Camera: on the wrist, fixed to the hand. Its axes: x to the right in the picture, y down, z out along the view.
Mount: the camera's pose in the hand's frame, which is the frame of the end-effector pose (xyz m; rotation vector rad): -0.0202 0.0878 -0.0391 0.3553 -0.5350 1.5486
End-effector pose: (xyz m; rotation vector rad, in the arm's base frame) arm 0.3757 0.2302 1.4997 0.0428 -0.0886 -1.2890
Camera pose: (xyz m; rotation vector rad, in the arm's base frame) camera 0.4577 0.2733 1.4671 -0.0649 -0.6655 0.3035
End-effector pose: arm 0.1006 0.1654 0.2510 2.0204 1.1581 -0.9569
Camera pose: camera 0.1827 0.1495 0.3024 1.9248 -0.8991 -0.6996
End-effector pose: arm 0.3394 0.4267 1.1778 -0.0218 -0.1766 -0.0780
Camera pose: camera 0.3334 0.5146 1.1345 0.1795 -0.6613 1.5171
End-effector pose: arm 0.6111 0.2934 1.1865 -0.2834 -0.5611 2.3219
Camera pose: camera 0.5867 0.2348 1.1115 -0.1192 0.0340 -2.2885
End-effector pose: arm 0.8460 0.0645 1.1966 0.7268 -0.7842 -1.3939
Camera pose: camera 0.9273 0.0887 1.2462 -0.1491 -1.5420 0.0190
